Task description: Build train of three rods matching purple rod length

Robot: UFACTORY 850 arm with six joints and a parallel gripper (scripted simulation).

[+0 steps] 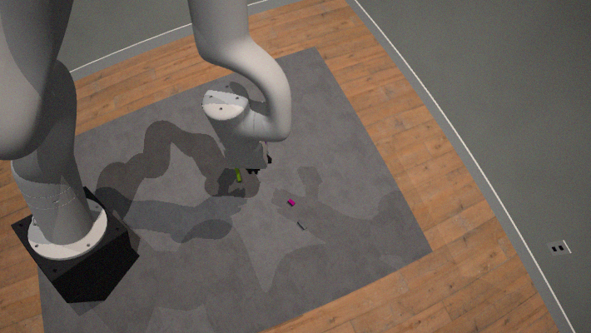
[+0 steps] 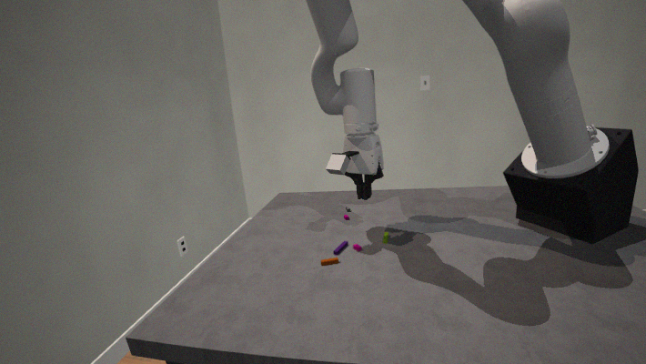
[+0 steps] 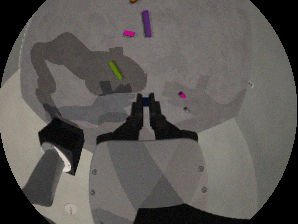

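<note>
Now: hand 12 cm above the lime rod, 6 cm past it and 3 cm to the right of it. Round my hand: blue rod 2 cm below; purple rod 12 cm to the left, 12 cm below, 3 cm ahead; orange rod 19 cm to the left, 12 cm below, 3 cm ahead.
</note>
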